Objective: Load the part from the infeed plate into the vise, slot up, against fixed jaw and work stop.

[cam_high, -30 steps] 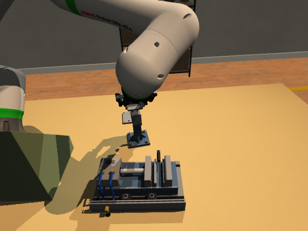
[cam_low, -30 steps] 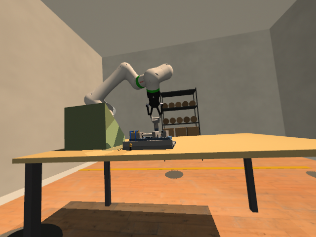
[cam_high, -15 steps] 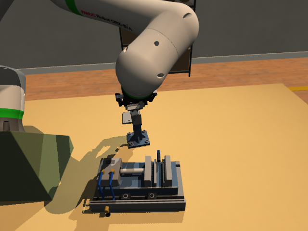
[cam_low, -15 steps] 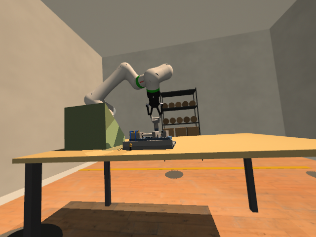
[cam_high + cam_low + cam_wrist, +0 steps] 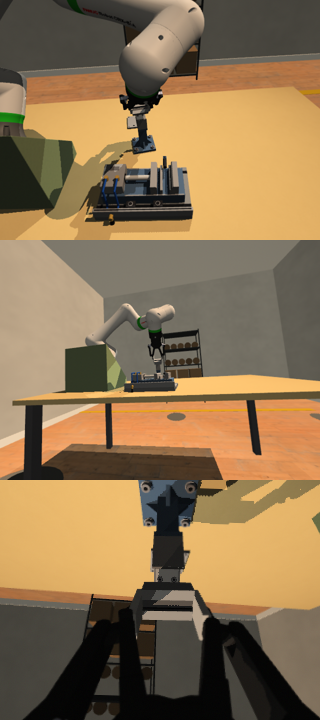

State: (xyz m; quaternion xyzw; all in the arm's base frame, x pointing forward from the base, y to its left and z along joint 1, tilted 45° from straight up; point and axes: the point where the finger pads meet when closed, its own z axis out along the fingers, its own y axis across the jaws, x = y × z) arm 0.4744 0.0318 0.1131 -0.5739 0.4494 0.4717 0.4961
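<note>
My hand is 10 mm to the right of the part and 10 mm above it. From my hand the other things lie so: cylinder rod: 10 mm behind, 220 mm to the right, 130 mm below; V-block post: 10 mm to the left, 150 mm below; work stop: 80 mm ahead, 180 mm to the right, 120 mm below.
</note>
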